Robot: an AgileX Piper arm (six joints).
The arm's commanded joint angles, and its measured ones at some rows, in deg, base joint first. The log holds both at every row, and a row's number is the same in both.
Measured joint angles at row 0: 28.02 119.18 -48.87 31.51 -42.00 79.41
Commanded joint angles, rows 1 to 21: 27.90 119.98 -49.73 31.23 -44.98 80.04; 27.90 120.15 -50.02 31.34 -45.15 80.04; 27.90 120.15 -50.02 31.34 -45.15 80.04; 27.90 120.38 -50.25 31.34 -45.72 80.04; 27.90 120.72 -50.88 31.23 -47.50 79.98; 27.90 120.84 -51.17 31.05 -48.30 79.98; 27.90 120.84 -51.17 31.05 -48.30 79.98; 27.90 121.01 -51.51 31.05 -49.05 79.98; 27.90 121.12 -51.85 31.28 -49.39 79.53; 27.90 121.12 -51.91 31.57 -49.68 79.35; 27.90 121.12 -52.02 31.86 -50.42 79.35; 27.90 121.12 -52.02 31.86 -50.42 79.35; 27.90 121.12 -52.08 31.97 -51.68 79.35; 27.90 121.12 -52.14 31.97 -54.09 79.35; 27.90 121.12 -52.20 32.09 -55.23 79.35; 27.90 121.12 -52.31 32.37 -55.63 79.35; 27.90 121.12 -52.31 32.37 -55.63 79.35; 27.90 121.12 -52.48 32.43 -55.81 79.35; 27.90 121.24 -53.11 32.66 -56.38 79.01; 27.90 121.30 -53.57 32.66 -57.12 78.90; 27.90 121.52 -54.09 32.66 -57.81 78.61
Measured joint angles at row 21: 28.65 122.10 -50.59 33.29 -46.75 79.47
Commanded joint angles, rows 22 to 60: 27.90 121.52 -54.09 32.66 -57.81 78.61; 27.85 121.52 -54.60 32.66 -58.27 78.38; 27.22 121.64 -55.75 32.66 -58.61 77.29; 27.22 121.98 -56.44 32.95 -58.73 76.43; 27.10 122.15 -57.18 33.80 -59.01 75.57; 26.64 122.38 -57.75 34.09 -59.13 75.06; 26.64 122.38 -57.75 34.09 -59.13 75.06; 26.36 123.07 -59.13 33.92 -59.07 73.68; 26.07 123.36 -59.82 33.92 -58.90 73.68; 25.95 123.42 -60.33 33.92 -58.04 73.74; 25.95 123.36 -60.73 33.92 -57.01 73.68; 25.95 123.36 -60.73 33.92 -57.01 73.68; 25.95 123.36 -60.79 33.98 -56.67 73.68; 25.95 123.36 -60.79 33.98 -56.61 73.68; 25.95 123.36 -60.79 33.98 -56.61 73.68; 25.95 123.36 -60.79 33.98 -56.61 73.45; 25.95 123.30 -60.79 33.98 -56.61 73.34; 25.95 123.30 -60.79 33.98 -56.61 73.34; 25.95 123.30 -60.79 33.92 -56.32 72.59; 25.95 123.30 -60.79 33.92 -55.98 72.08; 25.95 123.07 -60.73 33.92 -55.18 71.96; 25.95 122.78 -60.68 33.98 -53.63 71.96; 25.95 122.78 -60.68 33.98 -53.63 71.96; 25.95 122.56 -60.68 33.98 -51.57 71.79; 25.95 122.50 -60.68 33.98 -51.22 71.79; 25.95 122.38 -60.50 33.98 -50.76 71.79; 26.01 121.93 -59.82 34.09 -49.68 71.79; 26.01 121.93 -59.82 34.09 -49.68 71.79; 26.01 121.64 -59.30 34.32 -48.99 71.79; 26.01 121.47 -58.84 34.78 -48.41 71.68; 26.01 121.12 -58.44 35.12 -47.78 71.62; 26.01 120.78 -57.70 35.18 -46.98 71.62; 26.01 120.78 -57.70 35.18 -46.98 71.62; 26.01 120.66 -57.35 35.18 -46.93 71.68; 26.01 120.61 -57.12 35.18 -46.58 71.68; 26.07 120.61 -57.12 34.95 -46.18 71.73; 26.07 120.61 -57.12 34.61 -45.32 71.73; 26.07 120.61 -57.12 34.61 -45.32 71.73; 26.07 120.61 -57.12 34.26 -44.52 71.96
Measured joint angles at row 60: 27.62 121.58 -55.00 37.70 -36.96 72.82
